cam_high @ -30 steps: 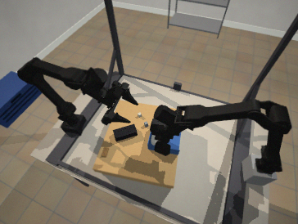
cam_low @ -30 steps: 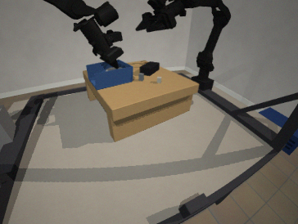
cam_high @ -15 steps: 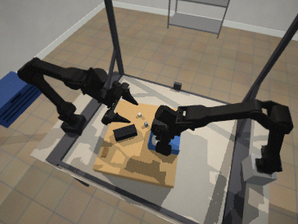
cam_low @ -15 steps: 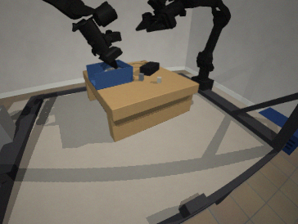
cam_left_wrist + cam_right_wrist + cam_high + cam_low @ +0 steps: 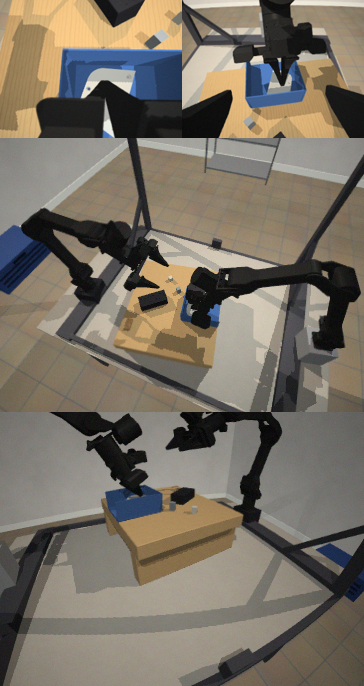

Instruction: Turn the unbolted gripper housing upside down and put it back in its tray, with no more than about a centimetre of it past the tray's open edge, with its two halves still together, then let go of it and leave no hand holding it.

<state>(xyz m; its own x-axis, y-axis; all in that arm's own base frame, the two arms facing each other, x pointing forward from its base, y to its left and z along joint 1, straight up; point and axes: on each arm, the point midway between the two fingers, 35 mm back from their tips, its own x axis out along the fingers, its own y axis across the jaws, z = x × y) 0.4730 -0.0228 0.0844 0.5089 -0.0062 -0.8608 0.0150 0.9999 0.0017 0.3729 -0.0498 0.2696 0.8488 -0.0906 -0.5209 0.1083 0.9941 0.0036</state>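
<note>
The blue tray lies 20 mm behind my left hand, 10 mm to the right of it and 50 mm below it. Round my left hand: wooden platform: 10 mm behind, 90 mm to the right, 120 mm below.
</note>
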